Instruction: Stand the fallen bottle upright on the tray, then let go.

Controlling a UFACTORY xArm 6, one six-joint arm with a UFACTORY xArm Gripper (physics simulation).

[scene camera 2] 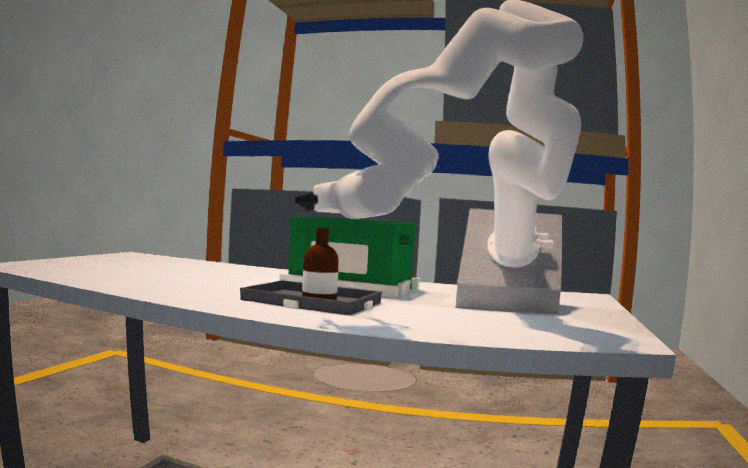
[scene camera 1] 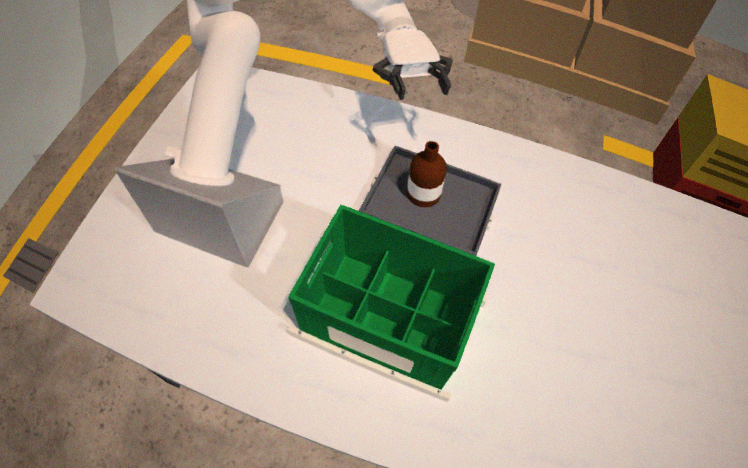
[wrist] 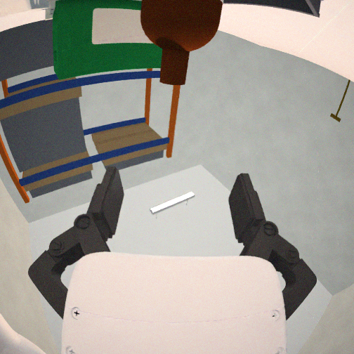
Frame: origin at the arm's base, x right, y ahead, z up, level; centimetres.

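Seen in the pictures: gripper, fingertip midpoint: [scene camera 1: 425, 92]; arm's base, origin of the base link: [scene camera 2: 513, 247] [scene camera 1: 201, 176].
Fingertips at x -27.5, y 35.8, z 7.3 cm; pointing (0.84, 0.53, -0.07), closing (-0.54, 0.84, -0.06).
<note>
Offsets run from my fingertips to a thing's top centre. Level surfaces: height alone.
A brown bottle @[dx +8.4, dy +4.0, dz -5.2 cm] [scene camera 1: 427, 173] [scene camera 2: 321, 273] [wrist: 181, 25] with a white label stands upright on the dark grey tray @[dx +10.0, dy +6.3, dz -18.6 cm] [scene camera 1: 457, 223] [scene camera 2: 353, 304], towards the tray's back-left part in the scene camera 1 view. My gripper [scene camera 1: 423, 91] [scene camera 2: 297, 200] [wrist: 177, 183] is open and empty. It is apart from the bottle, higher than the bottle's neck in the scene camera 2 view and behind the tray in the scene camera 1 view. In the wrist view the bottle's neck and shoulder show upside down beyond the fingertips, and its base is cut off by the top edge.
A green crate @[dx +38.0, dy +5.4, dz -3.7 cm] [scene camera 1: 392, 344] [scene camera 2: 398, 253] [wrist: 75, 55] with several empty compartments stands beside the tray. The arm's grey base block [scene camera 1: 193, 209] [scene camera 2: 510, 275] stands on the white table @[dz -21.2 cm] [scene camera 1: 579, 331] [scene camera 2: 165, 286]. Cardboard boxes [scene camera 1: 634, 60] and a yellow-and-red stack [scene camera 1: 700, 126] are beyond the table.
</note>
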